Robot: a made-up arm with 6 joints.
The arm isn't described. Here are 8 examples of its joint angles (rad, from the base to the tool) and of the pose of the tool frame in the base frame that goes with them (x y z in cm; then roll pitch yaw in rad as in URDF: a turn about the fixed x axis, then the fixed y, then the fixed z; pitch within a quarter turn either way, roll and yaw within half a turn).
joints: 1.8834 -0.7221 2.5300 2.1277 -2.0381 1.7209
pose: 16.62 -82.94 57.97 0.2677 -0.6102 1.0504
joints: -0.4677 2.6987 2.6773 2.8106 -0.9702 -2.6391
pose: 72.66 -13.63 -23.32 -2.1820 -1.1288 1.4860
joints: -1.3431 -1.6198 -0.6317 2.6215 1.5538 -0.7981
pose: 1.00 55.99 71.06 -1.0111 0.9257 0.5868
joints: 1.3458 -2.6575 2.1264 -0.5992 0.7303 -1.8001
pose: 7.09 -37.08 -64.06 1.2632 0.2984 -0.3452
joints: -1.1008 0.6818 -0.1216 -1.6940 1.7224 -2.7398
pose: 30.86 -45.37 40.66 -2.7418 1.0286 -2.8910
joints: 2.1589 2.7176 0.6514 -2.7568 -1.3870 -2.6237
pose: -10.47 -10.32 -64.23 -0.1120 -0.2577 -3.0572
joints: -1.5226 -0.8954 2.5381 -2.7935 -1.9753 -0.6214
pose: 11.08 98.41 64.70 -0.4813 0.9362 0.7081
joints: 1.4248 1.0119 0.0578 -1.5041 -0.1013 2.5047
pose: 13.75 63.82 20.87 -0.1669 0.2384 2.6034
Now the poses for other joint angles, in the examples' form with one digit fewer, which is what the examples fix.
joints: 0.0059 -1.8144 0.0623 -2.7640 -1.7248 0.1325
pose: -69.6 17.1 62.0 -0.201 -0.442 -2.948
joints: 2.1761 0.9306 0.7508 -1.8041 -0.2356 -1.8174
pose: -50.8 75.7 45.8 -2.362 1.153 2.712
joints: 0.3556 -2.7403 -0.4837 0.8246 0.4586 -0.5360
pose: -53.9 -31.2 -4.1 -3.102 0.456 2.719
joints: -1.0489 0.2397 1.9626 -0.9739 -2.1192 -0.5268
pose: 1.8 -21.4 141.7 0.443 -0.595 -0.156
